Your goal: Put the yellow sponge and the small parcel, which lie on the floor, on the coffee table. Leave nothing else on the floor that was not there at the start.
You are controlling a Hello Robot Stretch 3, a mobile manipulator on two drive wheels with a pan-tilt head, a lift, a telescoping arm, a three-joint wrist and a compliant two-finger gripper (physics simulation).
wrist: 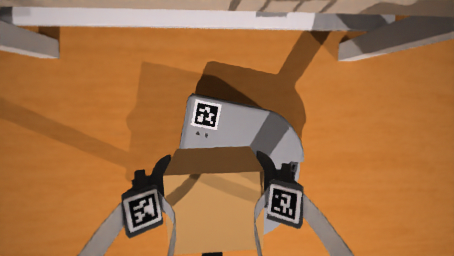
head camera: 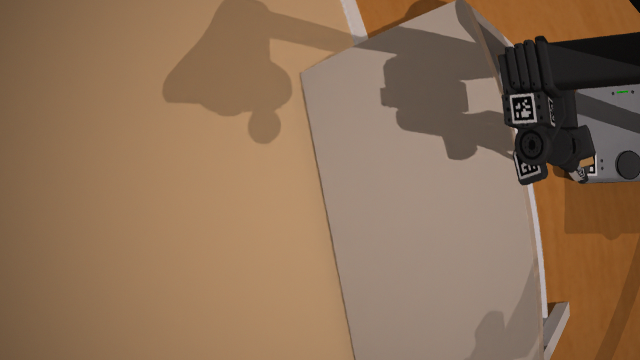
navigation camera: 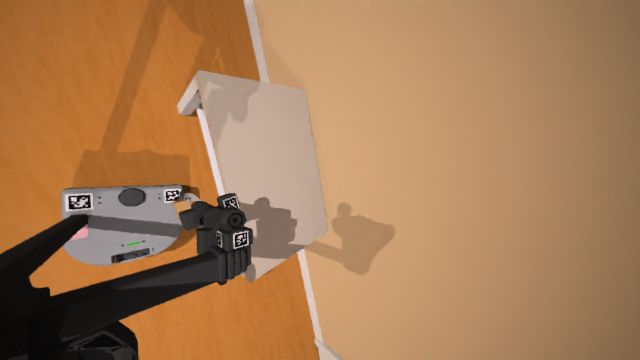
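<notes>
My gripper is shut on the small parcel, a tan box held between both fingertips. The parcel also shows as a small tan patch in the head view and the navigation view, partly hidden by the wrist. It hangs above my base, beside the long edge of the coffee table. The table has a grey-beige top and a white frame, and shadows of my arm and wrist fall on its top. The yellow sponge does not show in these views.
My grey base stands on the wooden floor near the table's long side. Table legs stick out at the ends. A beige wall with white skirting runs behind the table.
</notes>
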